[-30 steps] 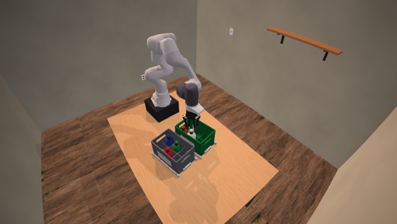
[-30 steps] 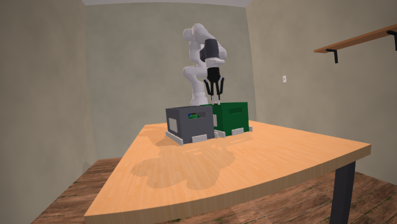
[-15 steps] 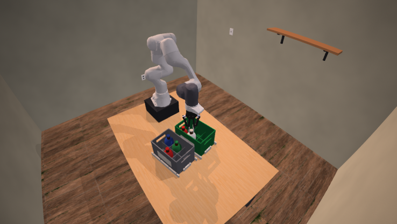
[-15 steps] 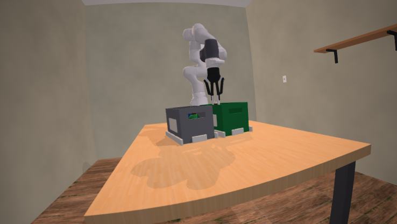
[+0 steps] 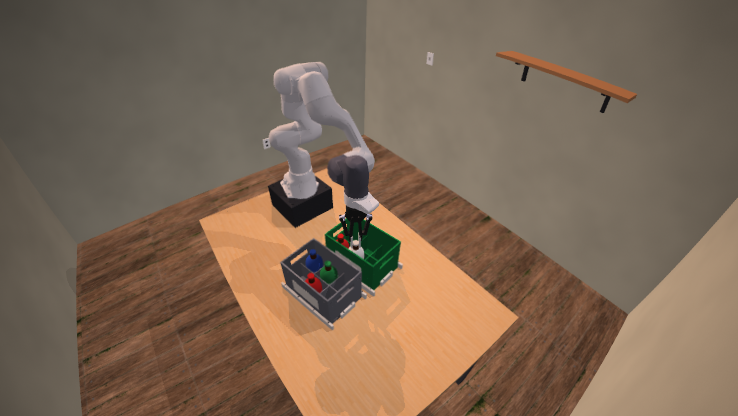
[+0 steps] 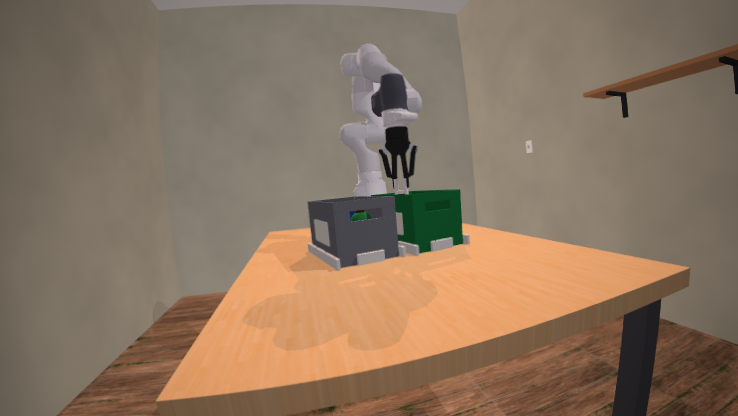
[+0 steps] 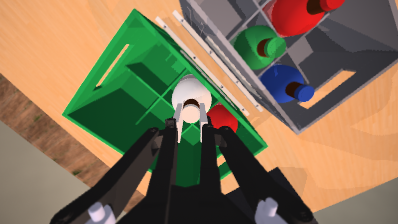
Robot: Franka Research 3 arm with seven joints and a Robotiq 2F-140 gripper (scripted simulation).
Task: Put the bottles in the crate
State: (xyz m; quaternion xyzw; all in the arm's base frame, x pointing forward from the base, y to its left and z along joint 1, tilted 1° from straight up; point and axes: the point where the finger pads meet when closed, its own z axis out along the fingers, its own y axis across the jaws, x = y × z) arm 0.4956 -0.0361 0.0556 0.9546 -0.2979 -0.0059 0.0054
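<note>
My gripper is now 8 cm above the white-labelled bottle. Round my hand: green crate 1 cm behind, 4 cm to the left, 11 cm below; then blue-label bottle 8 cm behind, 16 cm to the right, 10 cm below; then green-label bottle 1 cm ahead, 15 cm to the right, 10 cm below.
</note>
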